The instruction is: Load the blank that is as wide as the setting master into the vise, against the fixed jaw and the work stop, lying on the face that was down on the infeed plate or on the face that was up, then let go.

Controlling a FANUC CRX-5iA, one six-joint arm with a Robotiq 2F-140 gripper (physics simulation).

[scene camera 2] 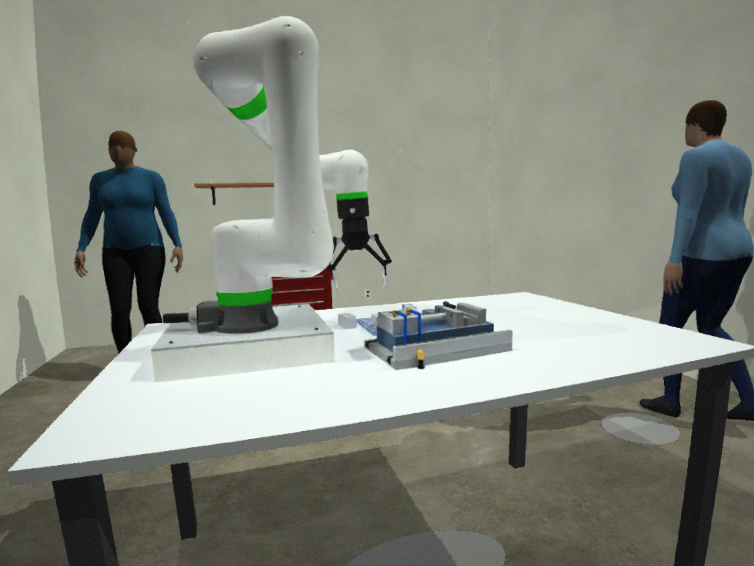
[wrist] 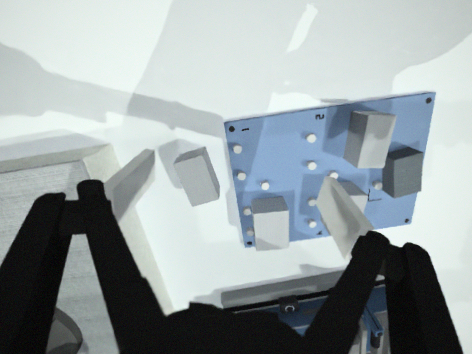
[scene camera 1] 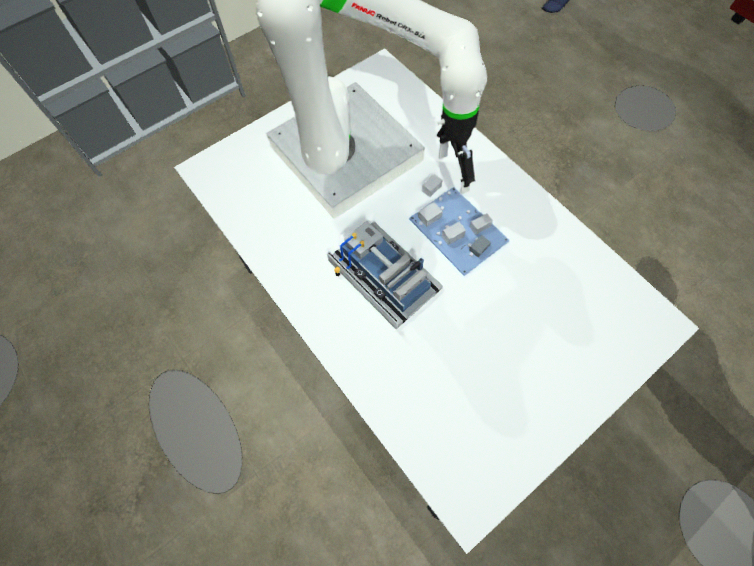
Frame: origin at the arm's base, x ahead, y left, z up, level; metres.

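Seen in the pictures: gripper, fingertip midpoint: [scene camera 2: 360,288] [wrist: 238,177] [scene camera 1: 453,174]; arm's base at its link origin: [scene camera 2: 247,326].
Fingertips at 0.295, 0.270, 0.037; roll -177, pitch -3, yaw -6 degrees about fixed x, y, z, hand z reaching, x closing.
Note:
Pixels of each thing's middle, then the offset from my fingertips to it, as dx, dy, dz.
- blue infeed plate at the middle of its body: [wrist: 328,178] [scene camera 1: 458,229] +0.128, -0.044, -0.103
- light block at the middle of its body: [wrist: 269,223] [scene camera 2: 381,321] [scene camera 1: 430,214] +0.049, -0.103, -0.081
- dark grey block at the middle of its body: [wrist: 401,172] [scene camera 1: 479,246] +0.215, -0.026, -0.087
- vise at the middle of its body: [wrist: 319,338] [scene camera 2: 436,329] [scene camera 1: 384,267] +0.153, -0.320, -0.058
My gripper [scene camera 1: 454,171] [scene camera 2: 359,283] [wrist: 238,177] is wide open above the table, near the infeed plate's edge, with nothing between its fingers. One grey block [scene camera 1: 431,184] [wrist: 197,176] is off the blue infeed plate [scene camera 1: 450,251] [wrist: 280,150]. On the plate are a light block [scene camera 1: 429,213] [wrist: 270,227] near the vise-side edge, another [scene camera 1: 453,232] [wrist: 356,196] partly hidden by a finger in the wrist view, a third [scene camera 1: 481,222] [wrist: 370,140] and a dark grey block [scene camera 1: 479,246] [wrist: 402,172]. The vise [scene camera 1: 420,298] [scene camera 2: 450,330] shows a gap between its jaws. I cannot tell widths.
The robot's pedestal [scene camera 1: 383,146] [scene camera 2: 243,359] [wrist: 25,200] stands close to the loose block and the vise. Blue hoses [scene camera 1: 342,249] [scene camera 2: 405,328] rise at the vise's pedestal end. Small pale pins stand on the infeed plate. Two people [scene camera 2: 130,201] [scene camera 2: 709,207] are beyond the table.

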